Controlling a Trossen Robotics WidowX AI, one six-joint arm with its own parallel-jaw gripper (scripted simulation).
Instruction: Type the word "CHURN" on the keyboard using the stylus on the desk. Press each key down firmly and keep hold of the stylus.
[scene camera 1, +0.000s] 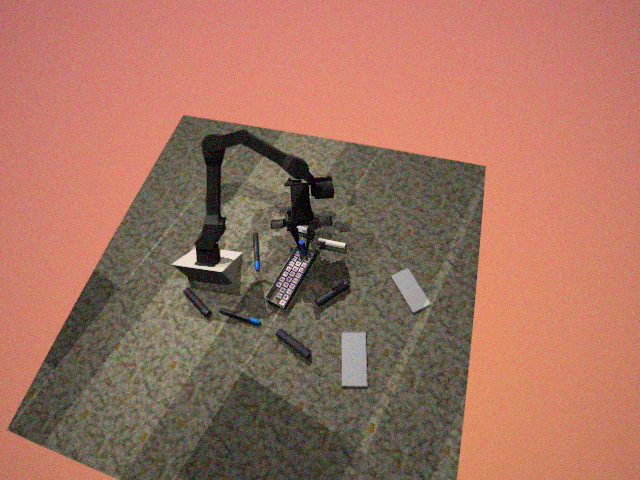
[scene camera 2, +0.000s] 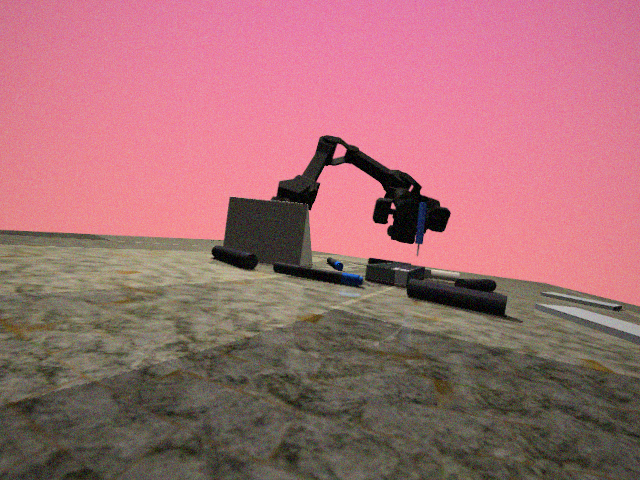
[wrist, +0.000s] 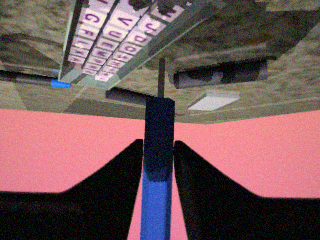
my gripper: scene camera 1; scene camera 2; wrist 158, 146
same spot on my gripper: (scene camera 2: 403, 216) = (scene camera 1: 296, 228)
